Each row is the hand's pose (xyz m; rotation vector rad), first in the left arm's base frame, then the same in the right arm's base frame.
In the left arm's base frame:
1: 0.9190 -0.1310 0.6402 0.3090 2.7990 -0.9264
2: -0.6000 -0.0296 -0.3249 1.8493 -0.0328 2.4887
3: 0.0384 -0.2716 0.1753 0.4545 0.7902 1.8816
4: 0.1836 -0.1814 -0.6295 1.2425 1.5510 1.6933
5: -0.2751 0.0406 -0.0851 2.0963 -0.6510 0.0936
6: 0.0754 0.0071 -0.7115 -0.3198 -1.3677 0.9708
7: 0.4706 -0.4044 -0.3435 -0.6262 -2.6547 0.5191
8: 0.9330 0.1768 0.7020 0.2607 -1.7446 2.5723
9: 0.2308 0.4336 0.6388 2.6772 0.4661 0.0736
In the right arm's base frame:
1: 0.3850 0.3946 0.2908 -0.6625 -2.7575 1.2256
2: -1.1854 0.8451 -0.4707 1.8166 -0.1140 2.0823
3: -0.5661 0.4792 -0.0247 0.5988 0.9019 1.5070
4: -0.5447 0.4219 -0.8451 1.4767 1.4557 1.2925
5: -0.8172 0.8394 -0.2906 1.8198 -0.8342 -0.1874
6: -0.6067 0.6233 -0.9428 -0.5371 -1.0696 0.8235
7: -0.2884 0.1571 -0.5657 -0.9735 -2.3321 0.6476
8: 0.4975 0.6879 0.2976 0.1702 -1.4101 2.3745
9: -0.1009 1.1404 0.2844 2.5846 0.0985 -0.2516

